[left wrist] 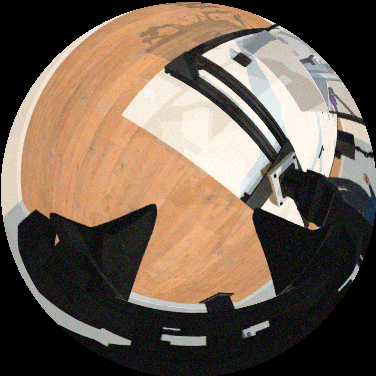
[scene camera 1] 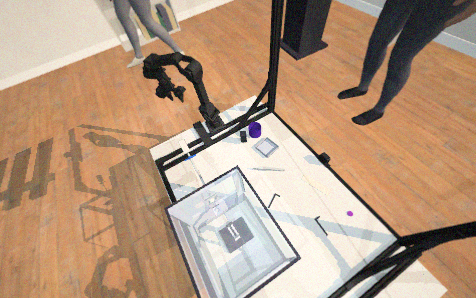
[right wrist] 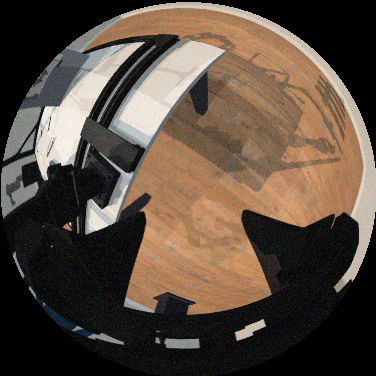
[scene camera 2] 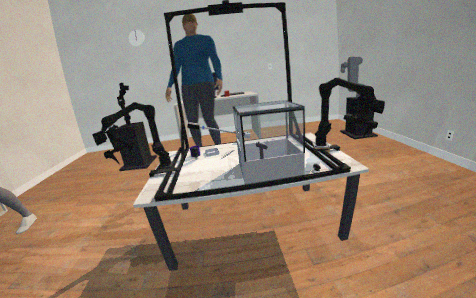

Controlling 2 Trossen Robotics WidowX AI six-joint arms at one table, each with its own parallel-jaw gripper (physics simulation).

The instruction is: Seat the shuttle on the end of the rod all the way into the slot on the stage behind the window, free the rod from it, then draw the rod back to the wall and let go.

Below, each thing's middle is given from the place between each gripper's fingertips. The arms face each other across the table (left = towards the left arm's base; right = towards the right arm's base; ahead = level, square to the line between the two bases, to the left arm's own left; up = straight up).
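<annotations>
The glass-walled box point(scene camera 1: 225, 233) is 4 cm ahead of my right hand and 5 cm above it, and it is also 82 cm to the left of that hand. My left hand is 3 cm below the box and 54 cm to the left of it.
</annotations>
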